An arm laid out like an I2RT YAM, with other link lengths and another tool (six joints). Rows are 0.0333 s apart.
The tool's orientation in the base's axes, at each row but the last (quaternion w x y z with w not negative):
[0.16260 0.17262 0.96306 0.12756]
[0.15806 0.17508 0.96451 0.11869]
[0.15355 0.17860 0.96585 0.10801]
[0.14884 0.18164 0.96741 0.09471]
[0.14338 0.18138 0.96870 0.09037]
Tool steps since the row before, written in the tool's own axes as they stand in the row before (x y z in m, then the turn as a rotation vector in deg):
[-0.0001 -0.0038 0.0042 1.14 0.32 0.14]
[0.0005 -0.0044 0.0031 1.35 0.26 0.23]
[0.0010 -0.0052 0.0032 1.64 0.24 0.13]
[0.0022 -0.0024 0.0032 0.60 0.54 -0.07]
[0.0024 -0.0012 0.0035 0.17 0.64 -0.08]
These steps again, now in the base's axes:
[0.0005 -0.0027 -0.0050 -0.87 0.74 -0.34]
[-0.0007 -0.0033 -0.0042 -1.04 0.78 -0.49]
[-0.0014 -0.0039 -0.0046 -1.34 0.86 -0.48]
[-0.0017 -0.0010 -0.0041 -0.38 0.71 0.04]
[-0.0014 0.0002 -0.0042 0.03 0.64 0.18]

